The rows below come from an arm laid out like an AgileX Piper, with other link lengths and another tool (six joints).
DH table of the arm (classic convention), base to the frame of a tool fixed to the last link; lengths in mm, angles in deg. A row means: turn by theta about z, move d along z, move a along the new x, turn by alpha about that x. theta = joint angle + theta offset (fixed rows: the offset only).
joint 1: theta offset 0, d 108.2, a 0, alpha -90
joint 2: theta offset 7.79, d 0, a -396.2, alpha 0
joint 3: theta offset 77.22, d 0, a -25.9, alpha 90
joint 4: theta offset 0, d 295.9, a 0, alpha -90
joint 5: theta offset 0, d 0, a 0, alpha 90
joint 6: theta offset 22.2, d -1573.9, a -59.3, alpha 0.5
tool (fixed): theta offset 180, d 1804, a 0, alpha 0
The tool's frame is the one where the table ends.
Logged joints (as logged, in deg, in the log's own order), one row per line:
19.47, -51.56, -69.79, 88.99, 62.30, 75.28
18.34, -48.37, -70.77, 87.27, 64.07, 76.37
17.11, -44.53, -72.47, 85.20, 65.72, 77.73
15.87, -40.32, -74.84, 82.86, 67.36, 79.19
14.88, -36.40, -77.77, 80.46, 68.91, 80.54
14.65, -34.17, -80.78, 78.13, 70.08, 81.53
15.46, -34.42, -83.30, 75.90, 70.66, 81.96
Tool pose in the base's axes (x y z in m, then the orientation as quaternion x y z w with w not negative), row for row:
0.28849, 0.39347, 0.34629, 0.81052, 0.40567, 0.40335, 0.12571
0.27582, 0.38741, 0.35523, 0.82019, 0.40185, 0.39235, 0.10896
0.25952, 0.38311, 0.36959, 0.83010, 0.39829, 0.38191, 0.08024
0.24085, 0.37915, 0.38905, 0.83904, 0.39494, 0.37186, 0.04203
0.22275, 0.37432, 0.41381, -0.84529, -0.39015, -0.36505, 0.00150
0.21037, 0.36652, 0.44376, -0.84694, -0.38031, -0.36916, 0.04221
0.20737, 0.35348, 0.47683, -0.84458, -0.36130, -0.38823, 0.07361
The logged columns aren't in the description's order. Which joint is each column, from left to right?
Columns, left to right: joint 6, joint 4, joint 3, joint 2, joint 5, joint 1.
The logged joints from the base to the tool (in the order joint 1, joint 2, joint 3, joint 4, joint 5, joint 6), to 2 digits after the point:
75.28, 88.99, -69.79, -51.56, 62.30, 19.47
76.37, 87.27, -70.77, -48.37, 64.07, 18.34
77.73, 85.20, -72.47, -44.53, 65.72, 17.11
79.19, 82.86, -74.84, -40.32, 67.36, 15.87
80.54, 80.46, -77.77, -36.40, 68.91, 14.88
81.53, 78.13, -80.78, -34.17, 70.08, 14.65
81.96, 75.90, -83.30, -34.42, 70.66, 15.46

